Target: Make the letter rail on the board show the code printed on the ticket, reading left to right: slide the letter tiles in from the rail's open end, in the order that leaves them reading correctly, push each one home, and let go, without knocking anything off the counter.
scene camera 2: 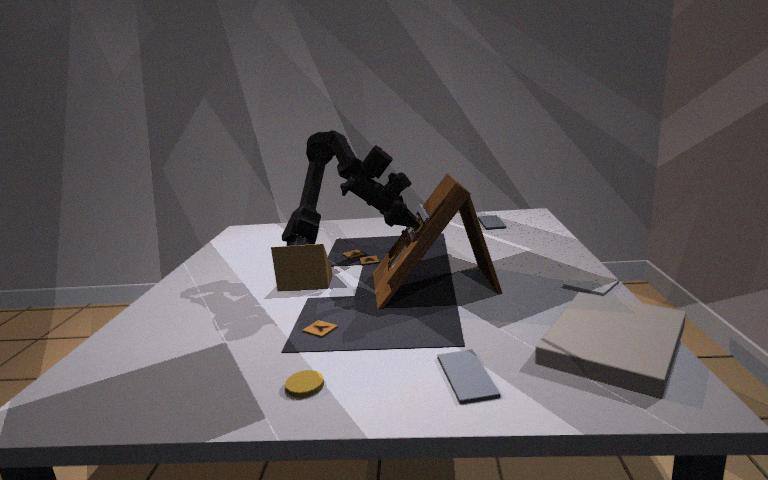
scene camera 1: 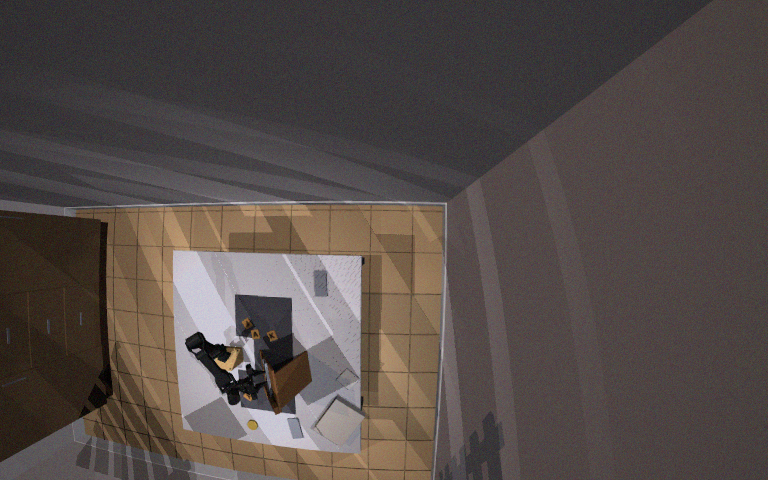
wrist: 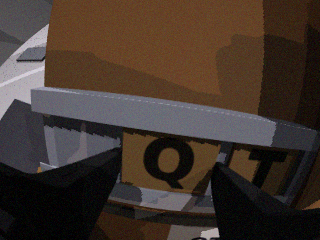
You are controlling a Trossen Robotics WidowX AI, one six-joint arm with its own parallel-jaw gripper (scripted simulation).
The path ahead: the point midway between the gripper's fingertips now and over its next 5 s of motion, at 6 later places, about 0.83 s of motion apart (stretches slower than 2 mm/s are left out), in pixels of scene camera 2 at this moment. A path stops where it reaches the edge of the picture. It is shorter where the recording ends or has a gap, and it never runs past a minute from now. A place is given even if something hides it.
My gripper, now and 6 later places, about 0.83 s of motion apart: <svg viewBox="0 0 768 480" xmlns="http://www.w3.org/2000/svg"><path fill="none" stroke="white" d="M418 223L411 220L405 216L409 214L408 213L412 216L415 219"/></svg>
